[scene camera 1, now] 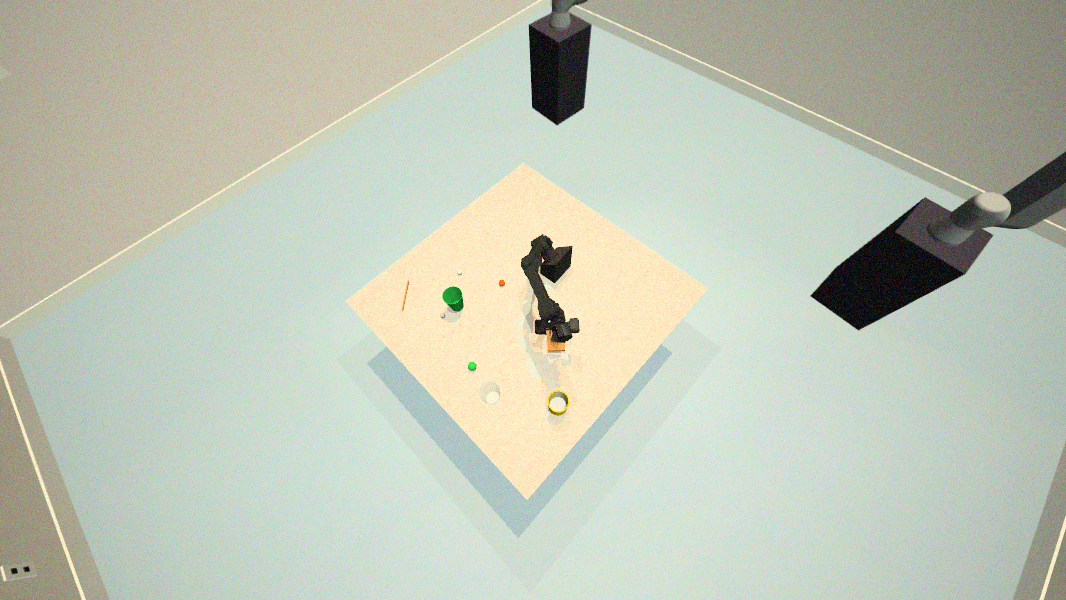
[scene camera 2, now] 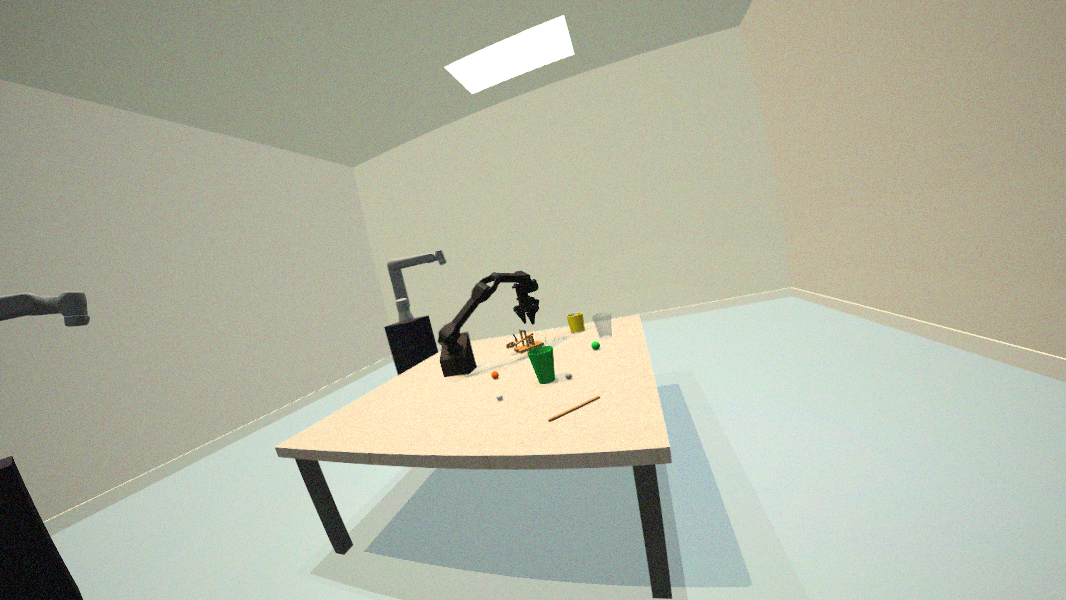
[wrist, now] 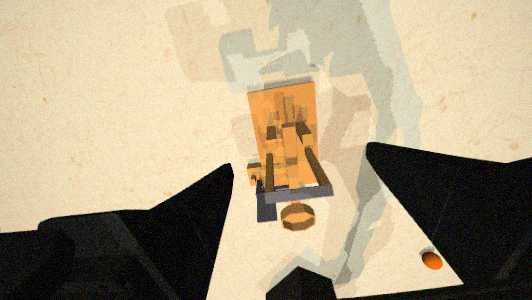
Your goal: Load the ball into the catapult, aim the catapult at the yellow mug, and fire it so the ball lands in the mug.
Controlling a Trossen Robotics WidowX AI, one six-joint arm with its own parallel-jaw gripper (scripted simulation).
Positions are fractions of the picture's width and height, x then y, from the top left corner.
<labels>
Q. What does my gripper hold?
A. Nothing.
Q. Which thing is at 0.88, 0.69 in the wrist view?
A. My gripper.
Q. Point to a green cup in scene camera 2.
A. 0.51, 0.60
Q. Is my gripper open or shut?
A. Open.
</labels>
